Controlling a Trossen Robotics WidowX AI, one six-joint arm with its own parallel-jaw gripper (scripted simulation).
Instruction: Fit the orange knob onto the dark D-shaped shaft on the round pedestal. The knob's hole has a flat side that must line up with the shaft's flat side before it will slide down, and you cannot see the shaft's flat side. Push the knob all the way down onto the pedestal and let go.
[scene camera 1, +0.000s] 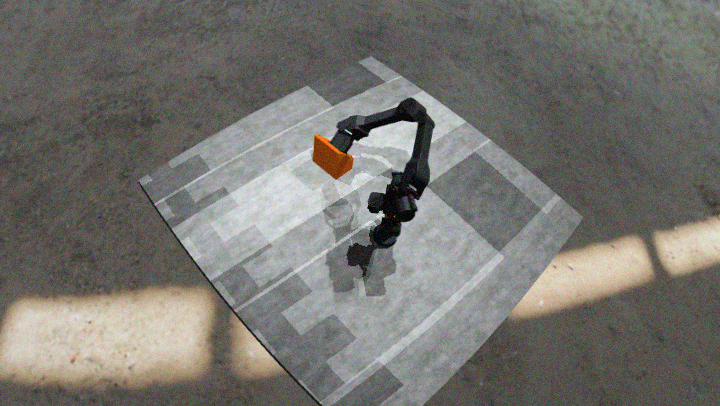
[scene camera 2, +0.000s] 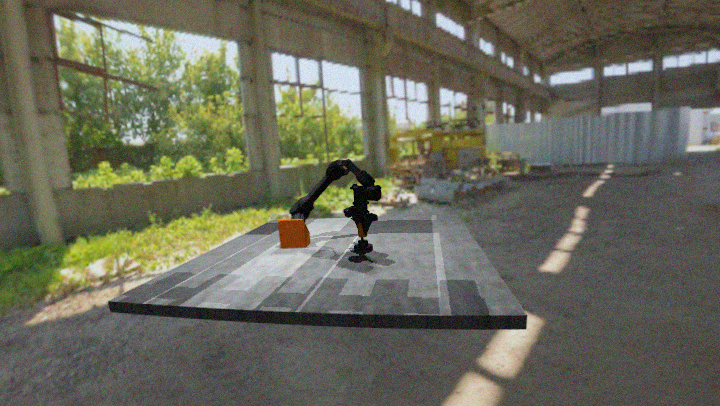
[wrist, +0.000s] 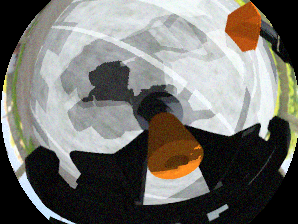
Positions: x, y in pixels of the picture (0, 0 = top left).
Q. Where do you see the gripper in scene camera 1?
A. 388, 224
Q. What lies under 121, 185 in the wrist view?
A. The gripper.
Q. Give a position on a knob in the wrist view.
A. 172, 152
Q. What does the gripper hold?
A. A knob.
